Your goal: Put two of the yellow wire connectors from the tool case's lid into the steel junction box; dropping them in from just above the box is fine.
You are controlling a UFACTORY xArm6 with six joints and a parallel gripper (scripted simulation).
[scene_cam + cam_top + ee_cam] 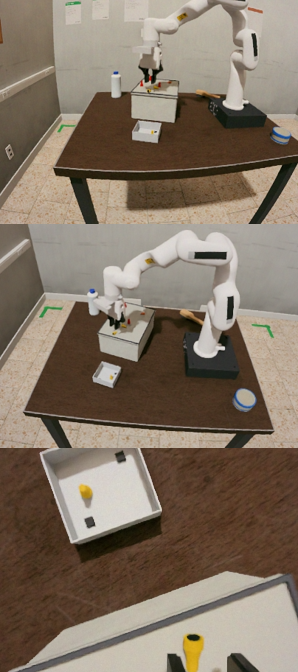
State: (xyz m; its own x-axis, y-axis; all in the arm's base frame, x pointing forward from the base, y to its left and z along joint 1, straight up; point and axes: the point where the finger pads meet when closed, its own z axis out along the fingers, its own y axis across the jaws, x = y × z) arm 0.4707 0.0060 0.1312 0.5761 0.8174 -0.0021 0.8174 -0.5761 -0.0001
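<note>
The red wire connector is 90 mm to the right of my hand, 60 mm behind it and 50 mm below it. Also, from my hand: tool case 110 mm to the right, 100 mm below, 50 mm behind; then orange wire connector 180 mm to the right, 130 mm behind, 60 mm below; then wooden brush 440 mm behind, 330 mm to the right, 180 mm below.
</note>
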